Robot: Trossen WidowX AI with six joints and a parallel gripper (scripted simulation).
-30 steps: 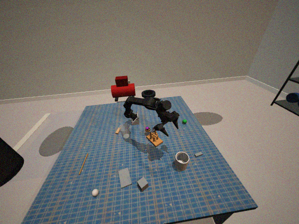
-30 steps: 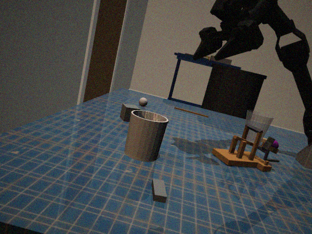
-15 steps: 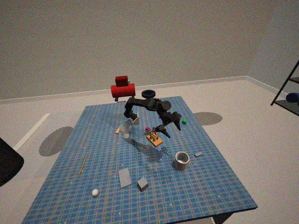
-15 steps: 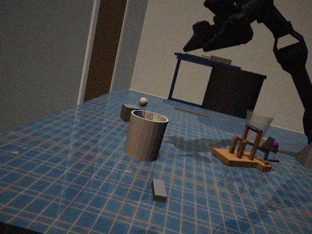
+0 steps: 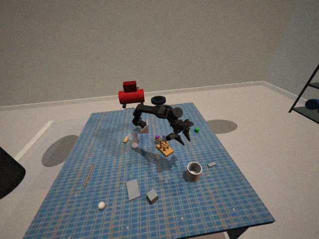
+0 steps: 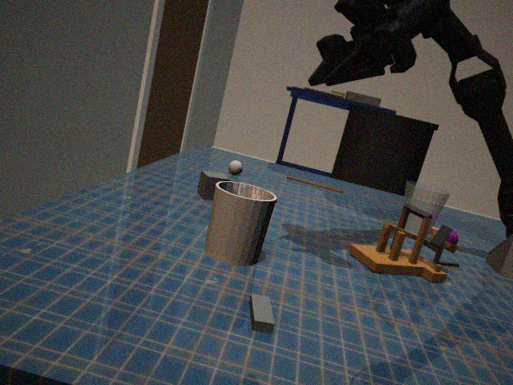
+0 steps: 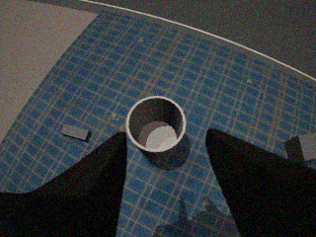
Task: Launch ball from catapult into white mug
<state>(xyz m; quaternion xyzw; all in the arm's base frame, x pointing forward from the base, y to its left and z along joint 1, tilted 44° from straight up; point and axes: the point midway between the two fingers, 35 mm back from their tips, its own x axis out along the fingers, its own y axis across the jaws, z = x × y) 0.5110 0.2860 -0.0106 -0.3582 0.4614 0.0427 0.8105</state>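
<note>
My gripper tip is 32 cm past the purple ball, 13 cm to the left of it and 21 cm above it. From my gripper tip the other things lie so: small grey block 1 cm ahead, 21 cm to the left, 26 cm below; white mug 6 cm ahead, 4 cm to the left, 24 cm below; wooden catapult 26 cm behind, 10 cm to the right, 22 cm below.
</note>
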